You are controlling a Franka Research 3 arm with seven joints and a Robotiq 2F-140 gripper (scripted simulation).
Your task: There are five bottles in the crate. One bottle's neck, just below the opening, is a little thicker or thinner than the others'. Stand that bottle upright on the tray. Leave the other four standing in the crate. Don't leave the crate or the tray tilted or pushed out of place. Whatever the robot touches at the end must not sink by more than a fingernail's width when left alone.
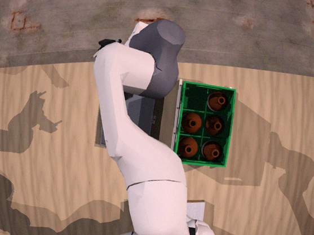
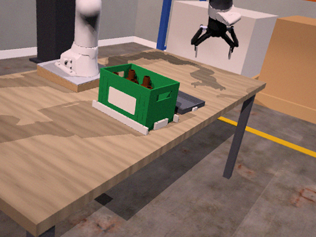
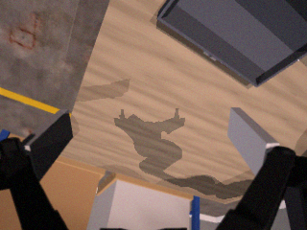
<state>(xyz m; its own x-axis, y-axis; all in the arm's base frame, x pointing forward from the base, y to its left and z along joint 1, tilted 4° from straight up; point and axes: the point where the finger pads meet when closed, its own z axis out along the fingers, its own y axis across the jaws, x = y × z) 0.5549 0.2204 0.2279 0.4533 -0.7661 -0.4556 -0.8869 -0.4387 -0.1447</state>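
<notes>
Now: hand 160 mm past the green crate, 320 mm to the left of it and 180 mm above it. The rest, counted from my hand: dark grey tray 130 mm behind, 40 mm to the right, 250 mm below; then brown bottle 80 mm behind, 380 mm to the right, 170 mm below.
</notes>
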